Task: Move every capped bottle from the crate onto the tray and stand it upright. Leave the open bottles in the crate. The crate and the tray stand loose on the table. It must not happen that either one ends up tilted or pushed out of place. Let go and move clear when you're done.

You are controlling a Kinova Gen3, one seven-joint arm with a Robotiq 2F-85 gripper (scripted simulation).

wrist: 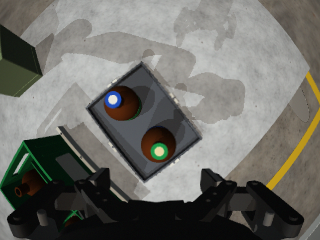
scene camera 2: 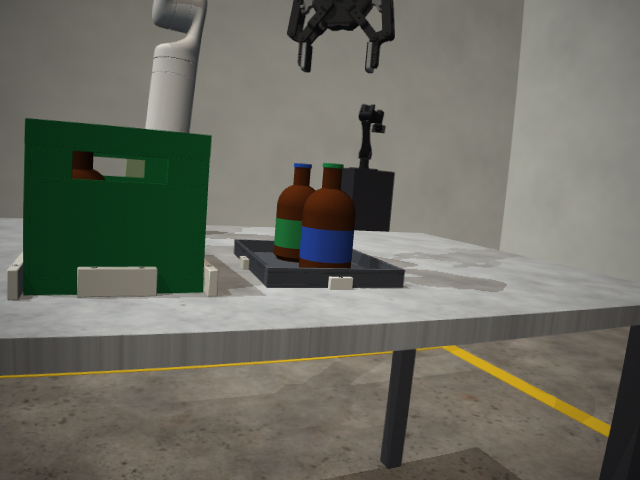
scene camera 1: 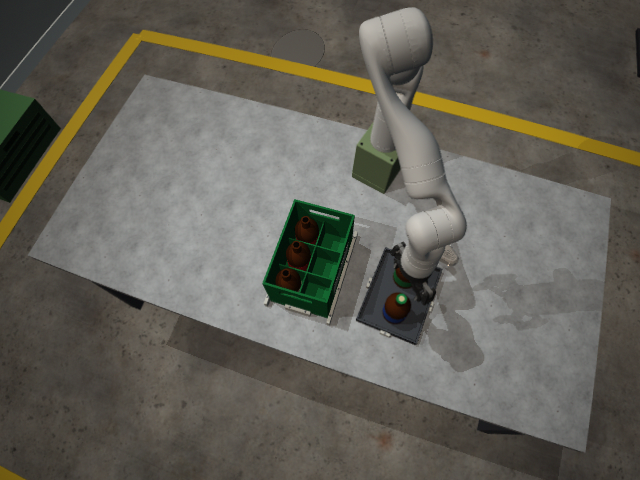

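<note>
I can see my gripper (scene camera 2: 336,71), which the wrist view shows too (wrist: 155,179). There is a tray (scene camera 2: 367,272), and I find the same tray in the wrist view (wrist: 158,108) and again in scene camera 1 (scene camera 1: 409,330). A crate (scene camera 2: 68,223) is here as well, visible also in scene camera 1 (scene camera 1: 317,285).
</note>
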